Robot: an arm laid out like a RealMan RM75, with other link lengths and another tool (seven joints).
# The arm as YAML. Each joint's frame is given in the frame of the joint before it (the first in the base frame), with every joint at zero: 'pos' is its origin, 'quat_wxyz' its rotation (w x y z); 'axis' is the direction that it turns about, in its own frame. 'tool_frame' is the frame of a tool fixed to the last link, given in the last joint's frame.
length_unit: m
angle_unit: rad
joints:
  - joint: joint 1
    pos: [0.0, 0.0, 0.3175]
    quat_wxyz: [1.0, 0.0, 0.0, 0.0]
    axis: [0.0, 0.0, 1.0]
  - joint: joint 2
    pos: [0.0, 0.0, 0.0]
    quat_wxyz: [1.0, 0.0, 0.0, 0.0]
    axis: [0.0, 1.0, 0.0]
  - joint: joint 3
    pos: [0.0, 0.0, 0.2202]
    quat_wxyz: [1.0, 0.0, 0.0, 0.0]
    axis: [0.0, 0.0, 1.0]
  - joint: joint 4
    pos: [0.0, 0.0, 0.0]
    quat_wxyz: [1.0, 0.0, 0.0, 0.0]
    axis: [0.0, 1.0, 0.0]
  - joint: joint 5
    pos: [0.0, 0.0, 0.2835]
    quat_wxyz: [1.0, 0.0, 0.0, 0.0]
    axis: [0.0, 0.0, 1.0]
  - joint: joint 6
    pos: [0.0, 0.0, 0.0]
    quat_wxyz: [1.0, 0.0, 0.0, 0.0]
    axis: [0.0, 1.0, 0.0]
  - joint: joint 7
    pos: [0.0, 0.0, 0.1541]
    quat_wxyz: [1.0, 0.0, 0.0, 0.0]
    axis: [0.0, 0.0, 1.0]
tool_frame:
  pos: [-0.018, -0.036, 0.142]
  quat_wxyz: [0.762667, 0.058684, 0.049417, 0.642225]
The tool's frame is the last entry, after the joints.
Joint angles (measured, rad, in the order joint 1, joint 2, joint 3, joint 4, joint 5, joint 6, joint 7), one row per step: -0.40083 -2.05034 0.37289 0.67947 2.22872 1.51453 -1.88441; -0.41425 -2.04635 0.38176 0.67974 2.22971 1.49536 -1.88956; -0.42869 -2.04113 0.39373 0.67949 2.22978 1.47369 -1.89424; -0.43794 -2.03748 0.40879 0.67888 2.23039 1.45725 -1.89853; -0.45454 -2.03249 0.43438 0.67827 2.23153 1.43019 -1.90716; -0.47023 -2.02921 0.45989 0.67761 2.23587 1.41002 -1.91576; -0.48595 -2.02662 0.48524 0.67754 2.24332 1.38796 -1.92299; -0.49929 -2.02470 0.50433 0.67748 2.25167 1.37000 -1.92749; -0.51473 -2.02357 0.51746 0.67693 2.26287 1.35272 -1.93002; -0.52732 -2.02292 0.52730 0.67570 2.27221 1.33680 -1.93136; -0.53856 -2.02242 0.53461 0.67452 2.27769 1.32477 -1.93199; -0.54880 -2.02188 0.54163 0.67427 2.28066 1.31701 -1.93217; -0.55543 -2.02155 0.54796 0.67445 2.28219 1.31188 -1.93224; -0.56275 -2.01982 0.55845 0.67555 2.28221 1.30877 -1.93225; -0.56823 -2.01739 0.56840 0.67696 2.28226 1.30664 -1.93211; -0.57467 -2.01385 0.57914 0.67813 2.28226 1.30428 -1.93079; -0.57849 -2.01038 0.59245 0.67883 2.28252 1.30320 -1.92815
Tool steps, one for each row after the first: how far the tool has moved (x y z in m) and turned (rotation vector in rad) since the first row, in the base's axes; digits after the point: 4 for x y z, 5 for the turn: 0.0003 0.0077 0.0019 0.00387 0.01659 -0.00294; 0.0006 0.0163 0.0041 0.00818 0.03620 -0.00750; 0.0007 0.0215 0.0044 0.00608 0.05262 -0.01135; 0.0020 0.0305 0.0043 0.00225 0.07870 -0.01856; 0.0045 0.0372 0.0024 -0.00800 0.10141 -0.02829; 0.0063 0.0439 0.0004 -0.01809 0.12822 -0.03837; 0.0075 0.0493 -0.0010 -0.02588 0.15189 -0.04760; 0.0091 0.0553 -0.0020 -0.03120 0.17498 -0.05781; 0.0101 0.0603 -0.0027 -0.03389 0.19446 -0.06539; 0.0121 0.0651 -0.0031 -0.03442 0.20816 -0.07329; 0.0150 0.0694 -0.0034 -0.03517 0.21834 -0.08302; 0.0171 0.0722 -0.0038 -0.03633 0.22575 -0.09042; 0.0202 0.0752 -0.0039 -0.03946 0.23463 -0.10198; 0.0225 0.0777 -0.0036 -0.04250 0.24359 -0.11207; 0.0249 0.0806 -0.0028 -0.04524 0.25448 -0.12424; 0.0264 0.0820 -0.0028 -0.05145 0.26629 -0.13659
